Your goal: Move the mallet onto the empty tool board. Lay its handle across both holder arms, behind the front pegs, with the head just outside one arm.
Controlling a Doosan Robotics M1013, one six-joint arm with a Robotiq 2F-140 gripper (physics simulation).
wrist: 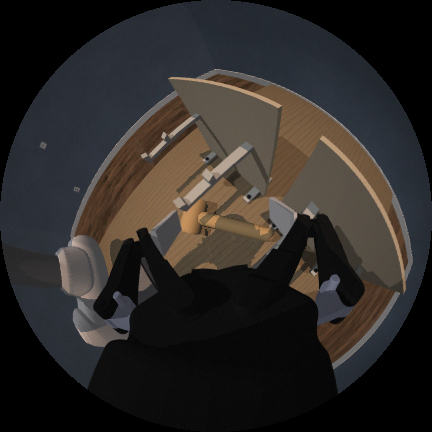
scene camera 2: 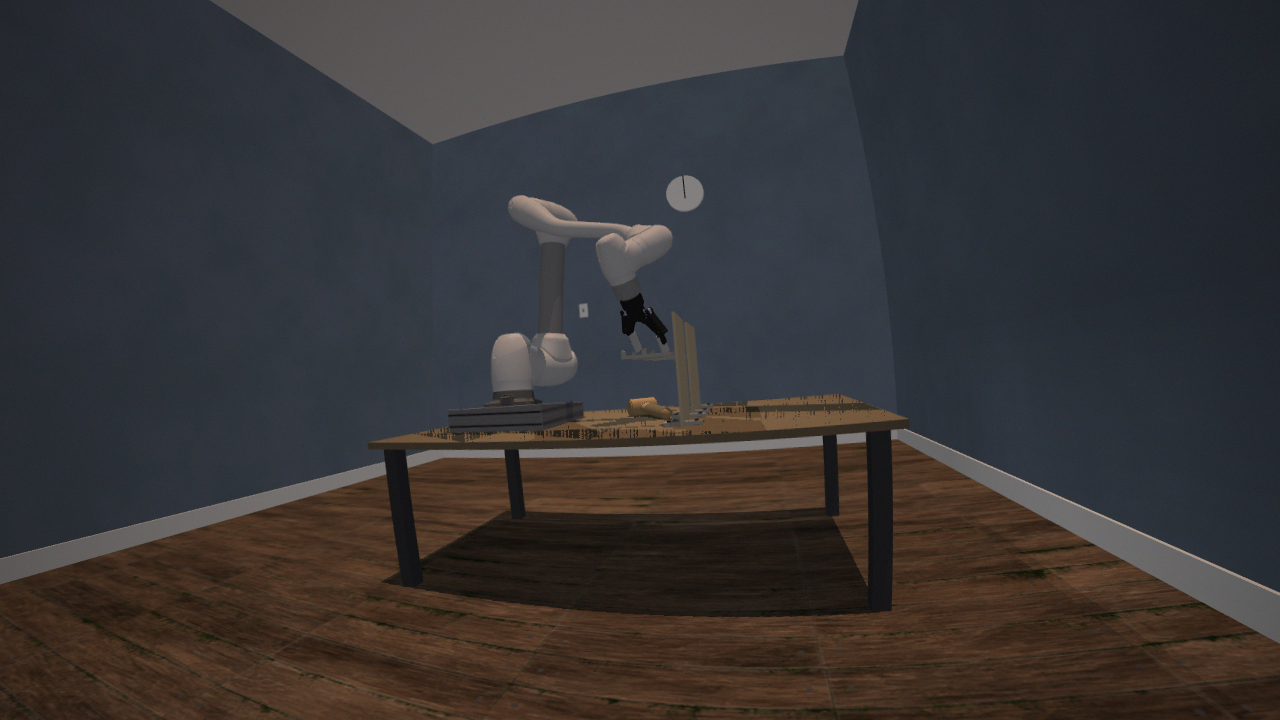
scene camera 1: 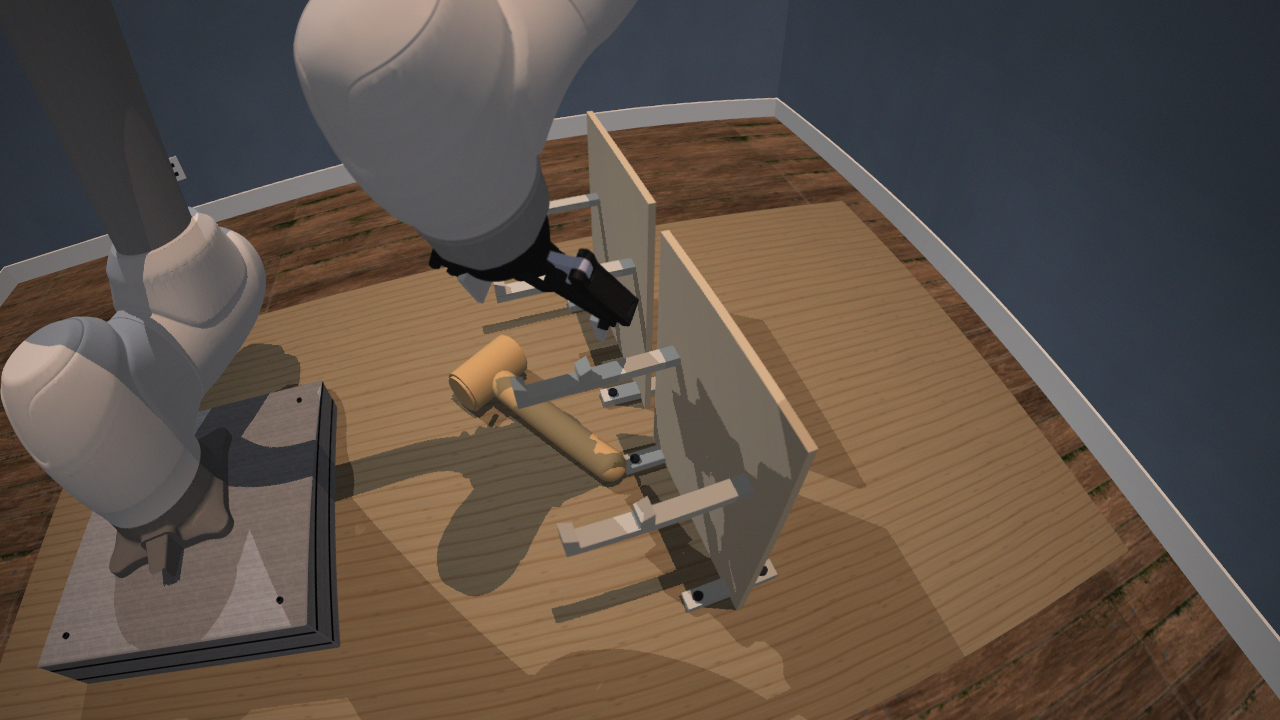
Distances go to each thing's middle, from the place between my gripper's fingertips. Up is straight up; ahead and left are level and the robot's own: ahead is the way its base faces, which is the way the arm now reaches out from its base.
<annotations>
My hand is 3 cm past the wooden mallet point(scene camera 1: 485, 375), 4 cm to the right of it and 20 cm above it.
</annotations>
